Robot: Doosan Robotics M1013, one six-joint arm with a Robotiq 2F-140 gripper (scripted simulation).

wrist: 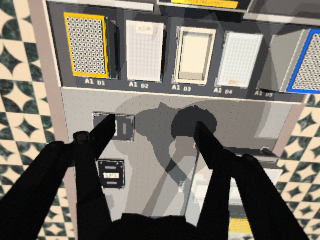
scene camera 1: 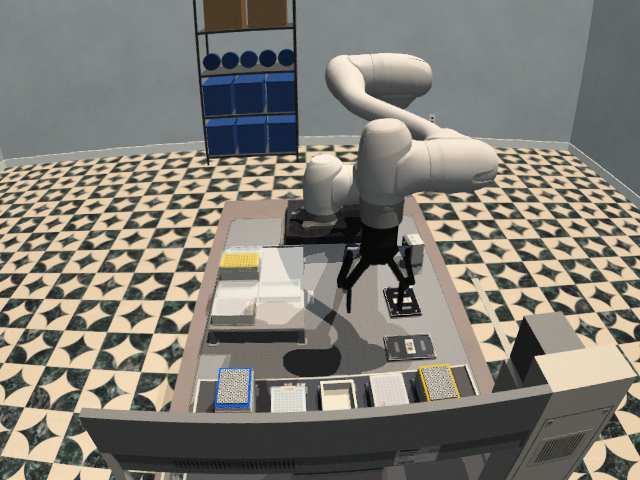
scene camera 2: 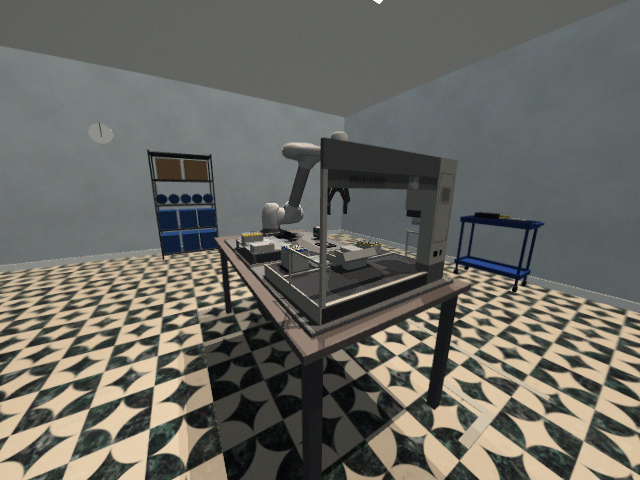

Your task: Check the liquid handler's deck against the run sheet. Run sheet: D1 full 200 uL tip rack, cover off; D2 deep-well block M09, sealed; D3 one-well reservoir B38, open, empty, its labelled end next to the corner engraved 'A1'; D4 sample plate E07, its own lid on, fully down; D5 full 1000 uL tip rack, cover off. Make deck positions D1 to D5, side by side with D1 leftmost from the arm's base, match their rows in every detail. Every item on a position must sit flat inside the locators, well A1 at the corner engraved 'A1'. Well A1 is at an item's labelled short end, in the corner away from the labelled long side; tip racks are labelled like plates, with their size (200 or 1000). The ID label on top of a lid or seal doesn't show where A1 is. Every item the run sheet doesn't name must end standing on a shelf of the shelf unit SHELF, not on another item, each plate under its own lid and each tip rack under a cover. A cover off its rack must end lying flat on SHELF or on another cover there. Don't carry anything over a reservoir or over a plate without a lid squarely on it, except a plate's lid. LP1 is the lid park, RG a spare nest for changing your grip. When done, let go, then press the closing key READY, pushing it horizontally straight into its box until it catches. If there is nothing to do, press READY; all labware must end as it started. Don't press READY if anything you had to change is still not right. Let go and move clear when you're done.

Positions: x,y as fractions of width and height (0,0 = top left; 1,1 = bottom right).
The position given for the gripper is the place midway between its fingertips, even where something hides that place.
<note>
In view: the gripper (scene camera 1: 0.59,0.64), a cream reservoir (scene camera 1: 0.53,0.82), a yellow-rimmed tip rack (scene camera 1: 0.68,0.80), a blue-rimmed tip rack (scene camera 1: 0.37,0.82), a white sealed block (scene camera 1: 0.61,0.81) and a flat lid (scene camera 1: 0.45,0.61).
The cream reservoir is seen too in the wrist view (wrist: 0.61,0.19). The yellow-rimmed tip rack is seen too in the wrist view (wrist: 0.29,0.18). The white sealed block is seen too in the wrist view (wrist: 0.45,0.16).
</note>
